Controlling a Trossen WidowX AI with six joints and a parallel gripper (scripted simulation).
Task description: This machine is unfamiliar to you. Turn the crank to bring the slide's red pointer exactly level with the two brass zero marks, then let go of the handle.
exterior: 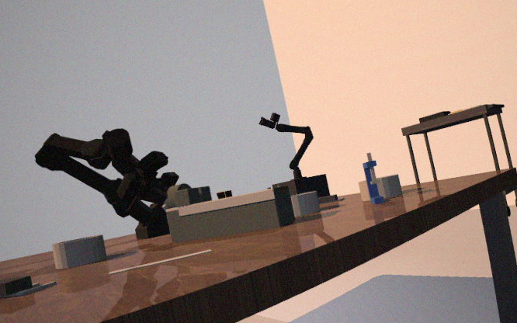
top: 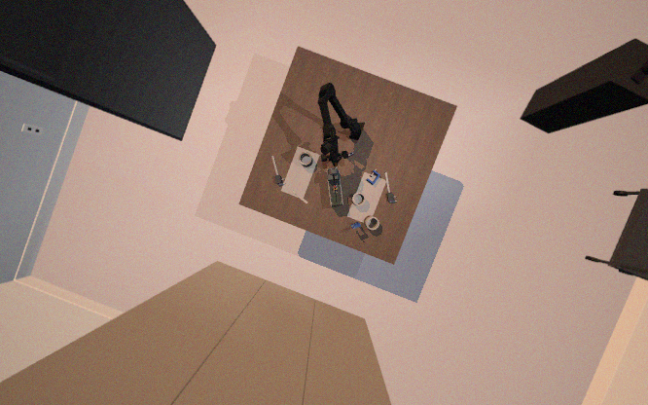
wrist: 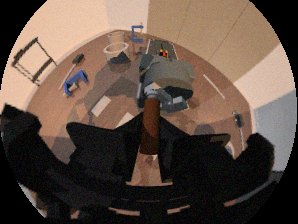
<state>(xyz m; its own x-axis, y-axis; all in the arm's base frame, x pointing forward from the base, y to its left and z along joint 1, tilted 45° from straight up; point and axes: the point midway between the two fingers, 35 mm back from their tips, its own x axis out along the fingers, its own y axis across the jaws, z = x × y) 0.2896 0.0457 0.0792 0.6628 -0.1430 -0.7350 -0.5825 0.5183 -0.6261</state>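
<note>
Now: gripper tip 13 cm short of the red pointer and 7 cm to the right of it. Round my gripper tip: crank handle 1 cm behind, 1 cm to the right, 3 cm above; then thin white rod 33 cm ahead, 13 cm to the right, 8 cm below.
</note>
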